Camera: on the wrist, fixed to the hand. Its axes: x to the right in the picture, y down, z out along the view.
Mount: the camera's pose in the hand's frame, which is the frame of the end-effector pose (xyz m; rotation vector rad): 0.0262 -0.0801 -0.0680 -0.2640 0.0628 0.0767
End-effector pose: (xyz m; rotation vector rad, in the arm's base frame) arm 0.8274 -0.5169 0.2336 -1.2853 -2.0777 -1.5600
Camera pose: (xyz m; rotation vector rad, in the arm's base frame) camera 0.7313 -0.5662 0.2253 -1.3625 -1.8087 -1.8621
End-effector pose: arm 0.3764 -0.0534 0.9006 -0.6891 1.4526 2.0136
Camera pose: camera 0.4192 -0.0940 0.8098 -0.8227 1.2766 2.2878
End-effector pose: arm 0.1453 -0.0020 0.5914 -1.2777 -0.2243 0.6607
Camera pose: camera 0.2271 -0.0530 0.6408 -1.5644 -0.2167 0.6707
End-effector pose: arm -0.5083 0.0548 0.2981 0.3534 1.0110 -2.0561
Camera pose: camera -0.5924 0.1213 0.2832 0.3149 1.2702 -1.8251
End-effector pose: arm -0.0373 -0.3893 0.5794 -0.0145 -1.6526 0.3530
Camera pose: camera 0.0416 -0.4448 0.6285 -0.2848 -1.6290 0.1882
